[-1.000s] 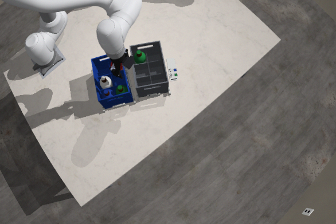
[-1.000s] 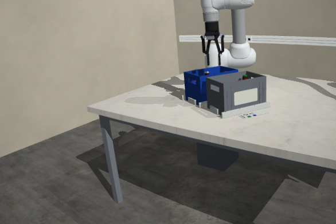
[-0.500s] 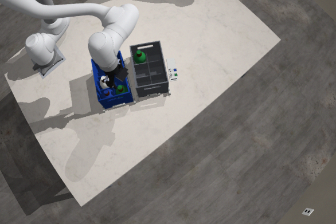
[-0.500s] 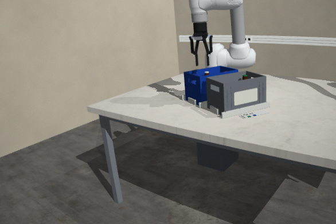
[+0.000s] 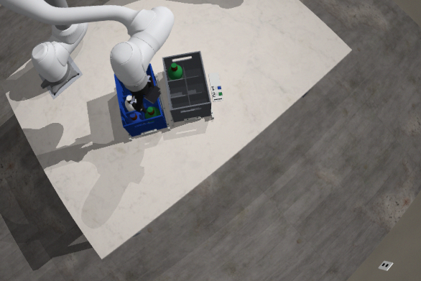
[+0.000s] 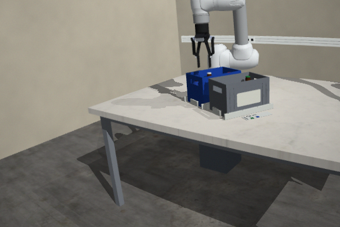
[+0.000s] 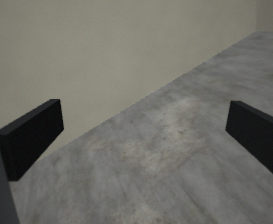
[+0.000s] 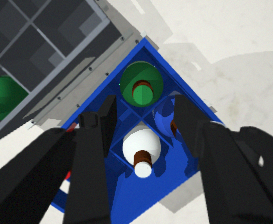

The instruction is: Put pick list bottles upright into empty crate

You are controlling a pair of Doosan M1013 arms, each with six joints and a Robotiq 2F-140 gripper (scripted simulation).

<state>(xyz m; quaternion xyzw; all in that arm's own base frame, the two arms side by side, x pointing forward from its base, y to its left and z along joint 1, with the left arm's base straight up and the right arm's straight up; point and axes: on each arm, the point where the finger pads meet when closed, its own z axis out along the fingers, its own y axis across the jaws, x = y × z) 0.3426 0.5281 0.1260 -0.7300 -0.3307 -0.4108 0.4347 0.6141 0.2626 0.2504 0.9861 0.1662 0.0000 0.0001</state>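
Right now my right hand is 16 cm above the blue bottle, 8 cm to the left of it and 4 cm past it. The rest, counted from my right hand: white bottle: 16 cm below, 11 cm behind, 4 cm to the right; then blue crate: 17 cm below, 10 cm behind; then red bottle: 16 cm below, 16 cm behind, 8 cm to the left.
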